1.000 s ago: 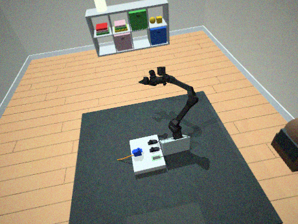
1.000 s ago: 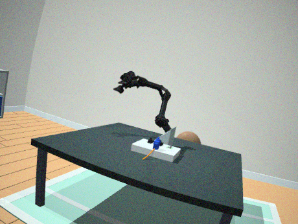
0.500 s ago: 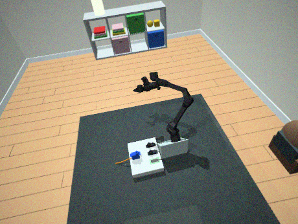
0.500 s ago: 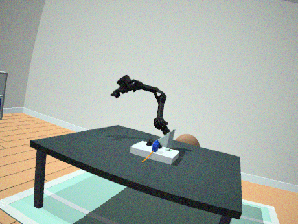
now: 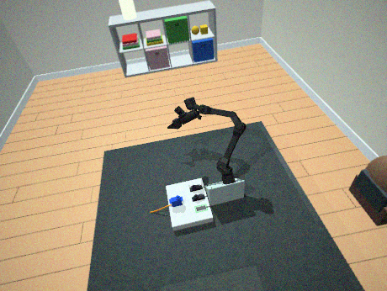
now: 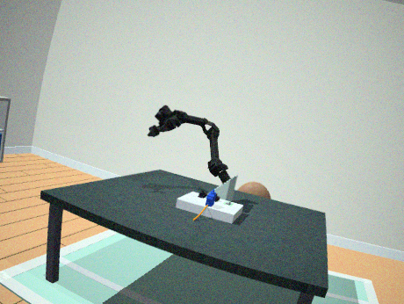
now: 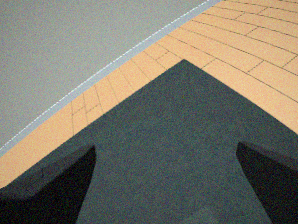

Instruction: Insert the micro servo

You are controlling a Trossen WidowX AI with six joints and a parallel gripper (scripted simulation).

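Now: gripper tip 6 cm short of the white deck, 40 cm to the right of it and 31 cm above it.
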